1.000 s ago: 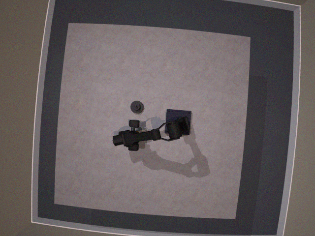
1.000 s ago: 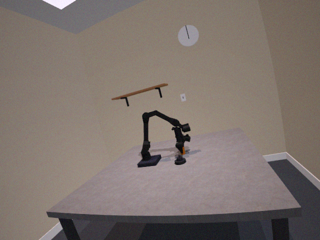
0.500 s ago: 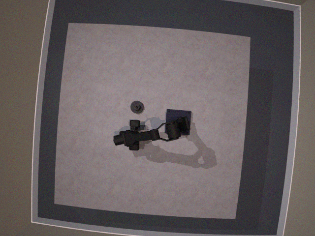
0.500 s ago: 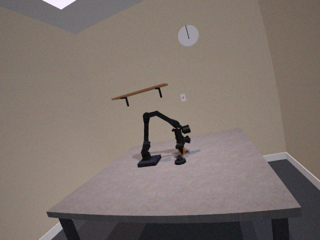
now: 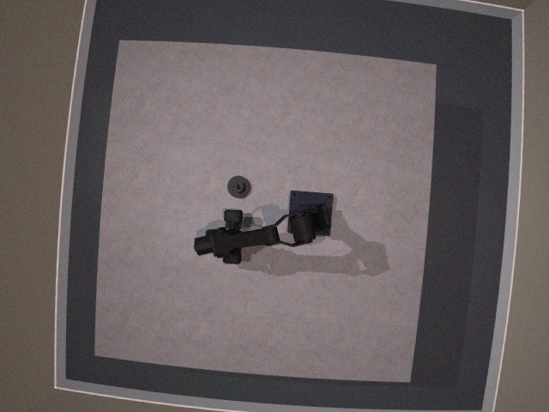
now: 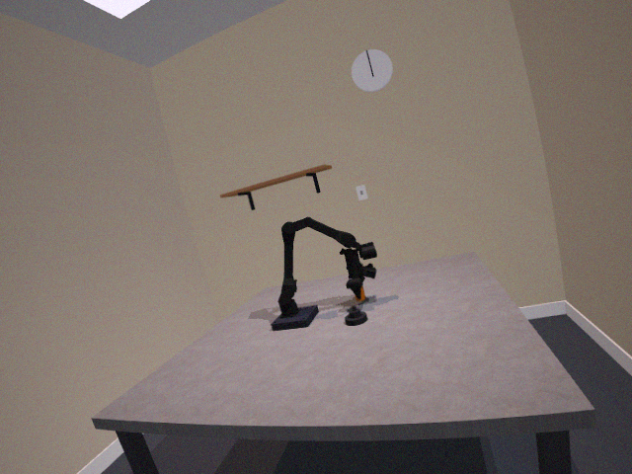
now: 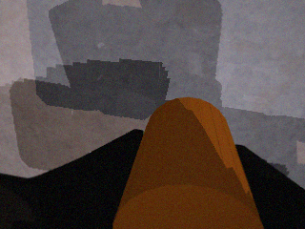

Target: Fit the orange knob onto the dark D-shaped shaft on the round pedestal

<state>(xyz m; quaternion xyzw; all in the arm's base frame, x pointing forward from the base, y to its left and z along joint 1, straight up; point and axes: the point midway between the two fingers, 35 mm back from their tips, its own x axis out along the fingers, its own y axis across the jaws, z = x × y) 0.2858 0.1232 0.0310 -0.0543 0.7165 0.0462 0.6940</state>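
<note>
Right now my gripper tip is 3 cm short of the round dark pedestal and 18 cm to the left of it. From my gripper tip the other things lie so: orange knob: 2 cm above.
</note>
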